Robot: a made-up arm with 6 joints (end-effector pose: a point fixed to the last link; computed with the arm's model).
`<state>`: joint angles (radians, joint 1 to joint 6).
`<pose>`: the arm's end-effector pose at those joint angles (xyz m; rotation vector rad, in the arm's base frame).
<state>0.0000 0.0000 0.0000 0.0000 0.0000 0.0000</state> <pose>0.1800 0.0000 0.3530 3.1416 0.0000 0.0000</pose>
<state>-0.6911 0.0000 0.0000 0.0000 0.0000 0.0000</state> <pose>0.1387 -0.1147 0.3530 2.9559 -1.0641 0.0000</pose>
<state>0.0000 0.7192 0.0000 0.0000 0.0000 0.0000</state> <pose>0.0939 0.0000 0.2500 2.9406 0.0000 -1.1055</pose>
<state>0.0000 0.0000 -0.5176 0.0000 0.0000 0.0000</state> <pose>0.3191 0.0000 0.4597 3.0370 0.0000 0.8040</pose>
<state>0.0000 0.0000 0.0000 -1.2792 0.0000 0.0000</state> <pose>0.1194 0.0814 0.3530 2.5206 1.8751 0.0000</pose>
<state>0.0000 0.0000 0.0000 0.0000 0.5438 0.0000</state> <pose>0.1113 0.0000 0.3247 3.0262 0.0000 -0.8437</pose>
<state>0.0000 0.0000 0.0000 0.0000 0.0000 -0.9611</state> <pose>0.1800 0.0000 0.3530 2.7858 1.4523 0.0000</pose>
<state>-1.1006 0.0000 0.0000 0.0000 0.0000 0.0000</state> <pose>0.0815 -0.1605 0.3530 2.6778 -1.6429 0.0000</pose>
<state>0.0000 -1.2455 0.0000 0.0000 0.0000 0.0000</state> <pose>0.1172 0.0000 0.5664 2.5518 0.0000 1.8324</pose>
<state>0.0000 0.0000 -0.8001 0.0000 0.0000 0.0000</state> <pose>0.3667 0.0000 0.5436 2.8935 0.0000 1.2235</pose>
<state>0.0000 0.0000 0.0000 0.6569 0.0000 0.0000</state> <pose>0.1623 -0.0519 0.3530 2.9736 -1.0134 0.0000</pose>
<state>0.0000 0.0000 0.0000 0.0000 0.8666 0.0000</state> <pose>0.0670 0.0000 0.3266 2.8513 0.0000 -1.3191</pose>
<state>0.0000 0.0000 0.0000 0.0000 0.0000 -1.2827</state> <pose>0.1800 0.0000 0.3530 2.5173 1.8795 0.0000</pose>
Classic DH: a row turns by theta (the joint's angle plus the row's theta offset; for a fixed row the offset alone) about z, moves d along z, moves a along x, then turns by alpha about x. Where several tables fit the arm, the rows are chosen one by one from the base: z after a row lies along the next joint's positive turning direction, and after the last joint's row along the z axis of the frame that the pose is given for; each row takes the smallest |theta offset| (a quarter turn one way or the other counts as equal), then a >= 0, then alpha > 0; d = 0 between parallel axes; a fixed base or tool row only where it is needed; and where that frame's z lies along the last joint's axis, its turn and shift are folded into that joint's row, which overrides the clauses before.
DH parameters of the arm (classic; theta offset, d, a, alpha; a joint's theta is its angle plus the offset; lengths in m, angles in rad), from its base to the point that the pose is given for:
joint 1: 0 0.416 0 -1.5708
joint 2: -1.3833 0 0.2575 0
joint 3: 1.3833 0 0.047 -1.5708
joint 4: 0 0.207 0 1.5708
joint 5: 0 0 0.085 -1.5708
joint 6: 0 0.109 0 0

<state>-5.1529 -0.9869 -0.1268 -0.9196 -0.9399 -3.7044</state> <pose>-0.0760 0.0966 0.6234 -1.4009 -0.0521 0.3887</pose>
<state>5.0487 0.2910 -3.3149 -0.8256 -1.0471 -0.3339</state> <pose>0.0956 0.0315 0.8476 -0.5835 0.8048 0.7318</pose>
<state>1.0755 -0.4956 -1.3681 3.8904 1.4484 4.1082</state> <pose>0.1438 0.1262 0.8629 0.1266 0.7672 -0.8915</pose>
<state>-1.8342 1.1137 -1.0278 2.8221 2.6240 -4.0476</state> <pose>-0.0661 -0.3992 0.3164 0.5760 -0.2093 0.7058</pose>
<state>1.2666 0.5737 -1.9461 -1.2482 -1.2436 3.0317</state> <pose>-0.0123 0.3743 0.6572 -1.3135 -0.4666 0.8921</pose>
